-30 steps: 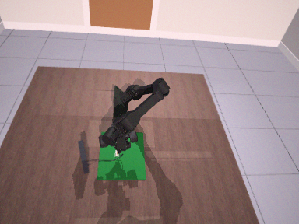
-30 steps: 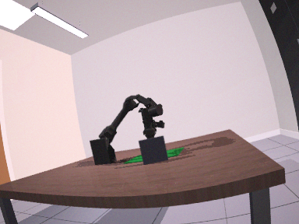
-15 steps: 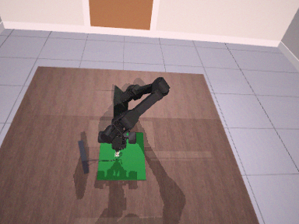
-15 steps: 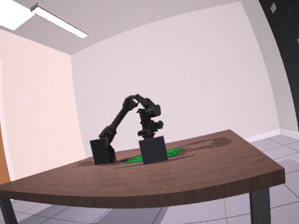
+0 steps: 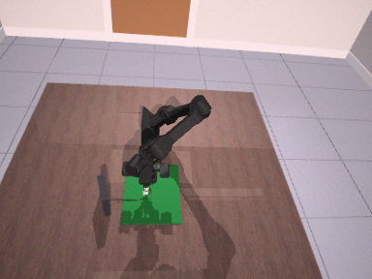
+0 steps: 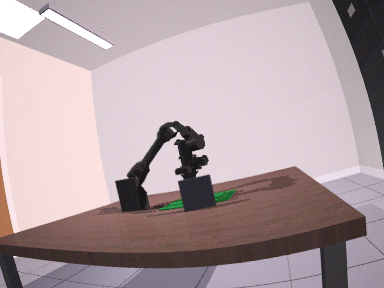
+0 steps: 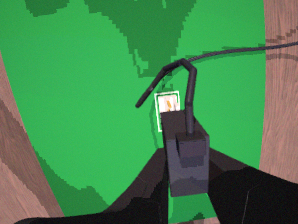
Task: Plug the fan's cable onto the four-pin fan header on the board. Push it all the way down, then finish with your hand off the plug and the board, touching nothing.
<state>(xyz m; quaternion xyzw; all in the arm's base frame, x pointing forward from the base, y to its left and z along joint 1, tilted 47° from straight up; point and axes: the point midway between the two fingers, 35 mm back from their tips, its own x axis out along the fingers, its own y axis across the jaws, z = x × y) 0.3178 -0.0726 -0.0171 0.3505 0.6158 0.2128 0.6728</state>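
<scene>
Now: gripper tip 1 cm short of the white four-pin fan header and 7 cm above it. Also, from my gripper tip: dark fan plug (1 cm ahead, 1 cm above); green board (1 cm ahead, 3 cm to the left, 8 cm below); dark fan (5 cm ahead, 16 cm to the right, 1 cm below).
</scene>
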